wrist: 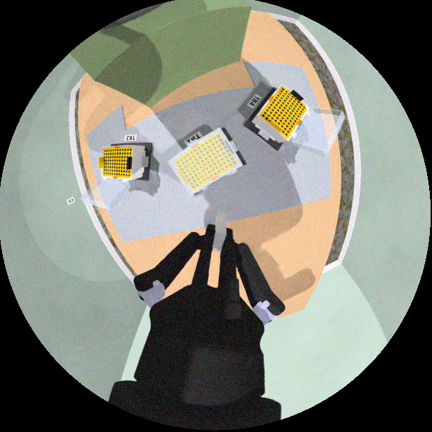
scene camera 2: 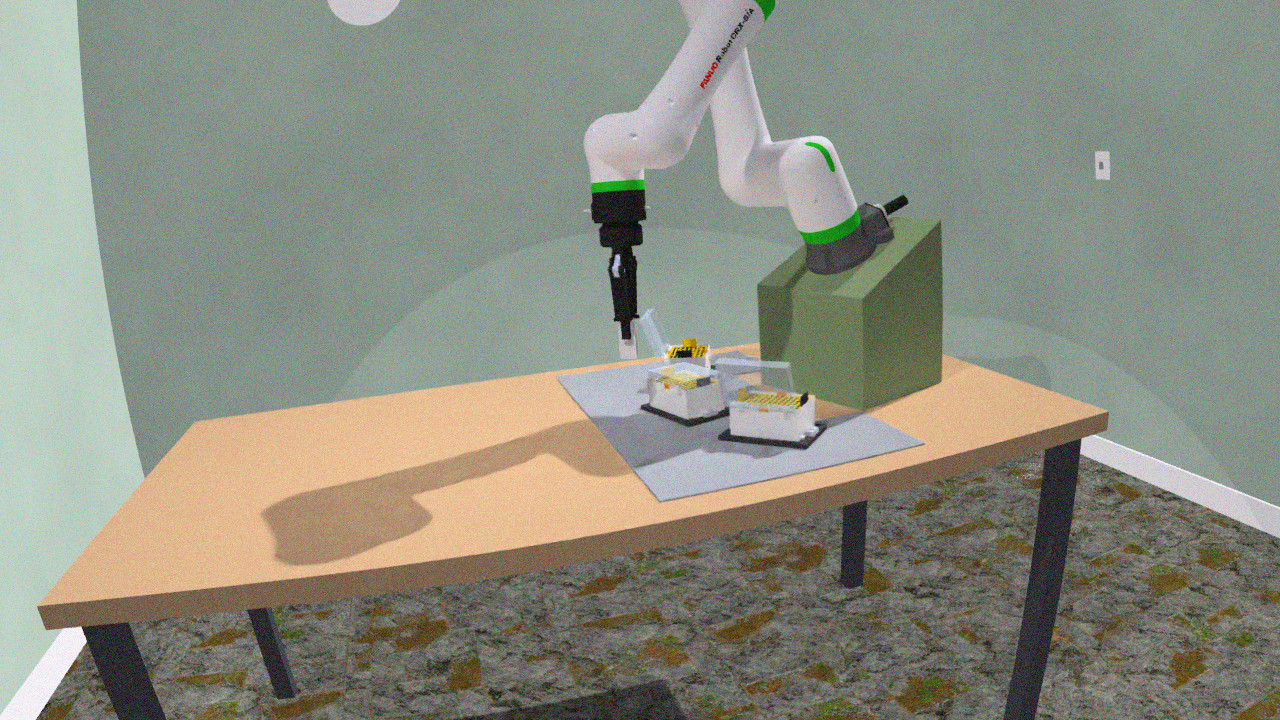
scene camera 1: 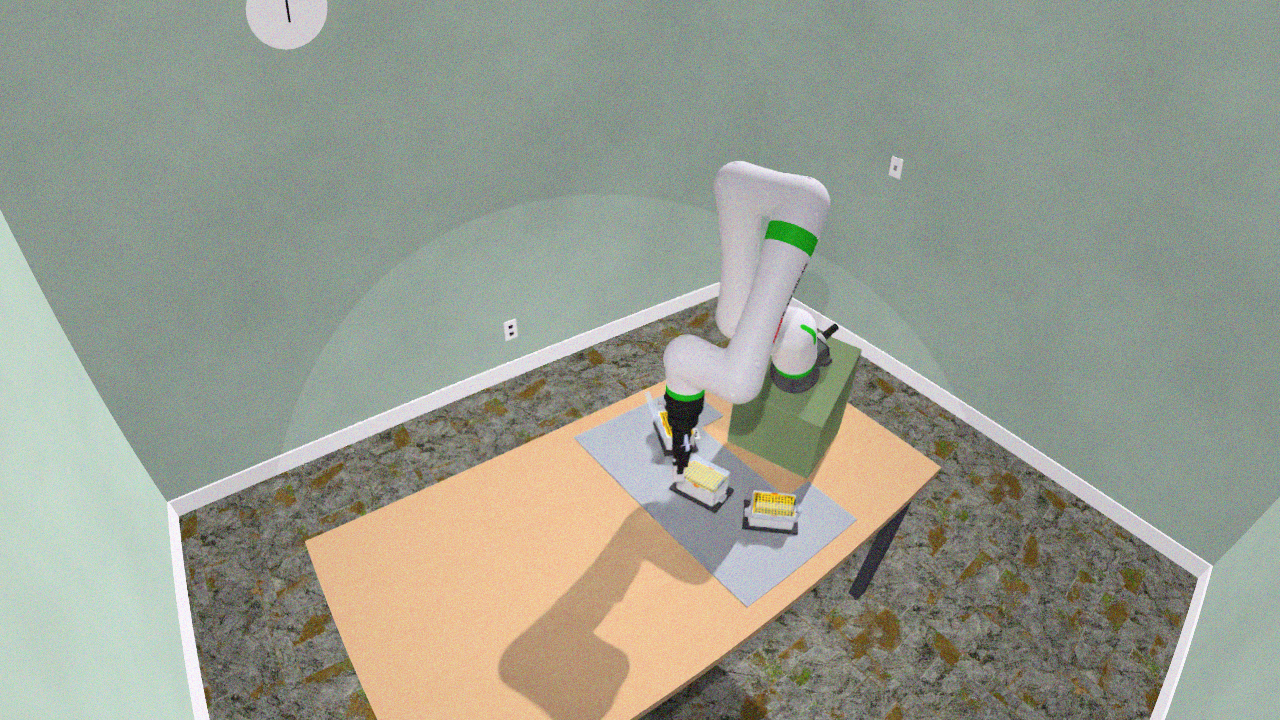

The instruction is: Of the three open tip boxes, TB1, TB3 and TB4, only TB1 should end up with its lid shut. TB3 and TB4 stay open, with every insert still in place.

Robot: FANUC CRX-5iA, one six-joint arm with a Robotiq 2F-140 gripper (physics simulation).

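Seen in the pictures: gripper, between the fingertips: (scene camera 2: pixel 629 357) (scene camera 1: pixel 677 479); arm's base, origin of its link: (scene camera 2: pixel 842 254) (scene camera 1: pixel 795 371).
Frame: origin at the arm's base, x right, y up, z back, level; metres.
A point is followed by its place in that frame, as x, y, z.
TB1 (scene camera 1: pixel 701 484) @(-0.090, -0.189, -0.379) (scene camera 2: pixel 684 402) @(-0.125, -0.224, -0.366) (wrist: pixel 205 161) is the middle white box on a black base. Its clear lid lies over the yellow insert, which shows pale through it; whether the lid is fully seated I cannot tell. TB3 (scene camera 2: pixel 687 355) @(0.113, -0.197, -0.305) (wrist: pixel 117 162) is the back box, at the left in the wrist view; its clear lid (scene camera 2: pixel 653 331) @(0.214, -0.161, -0.354) stands open. TB4 (scene camera 1: pixel 772 514) @(-0.297, -0.159, -0.299) (scene camera 2: pixel 771 420) @(-0.288, -0.222, -0.258) (wrist: pixel 282 112) is the near box; its clear lid (scene camera 2: pixel 756 372) @(-0.317, -0.132, -0.290) (wrist: pixel 324 129) stands open. Yellow inserts sit in both. My gripper (scene camera 1: pixel 682 466) @(-0.076, -0.144, -0.450) (scene camera 2: pixel 628 343) @(-0.076, -0.144, -0.450) (wrist: pixel 219 219) is shut and empty, above and beside TB1's lid side.
The boxes stand on a grey mat (scene camera 1: pixel 750 577) @(-0.379, -0.262, -0.413) (scene camera 2: pixel 662 479) @(-0.372, -0.262, -0.456) (wrist: pixel 145 225) on the wooden table (scene camera 1: pixel 447 555) @(0.059, -0.265, -1.075) (scene camera 2: pixel 402 434) @(0.006, -0.265, -0.890). A green pedestal (scene camera 1: pixel 769 438) @(-0.050, -0.178, -0.106) (scene camera 2: pixel 814 340) @(-0.073, -0.151, -0.096) (wrist: pixel 200 60) bears the arm's base behind them. The TB3 and TB4 lids stick out sideways beside TB1.
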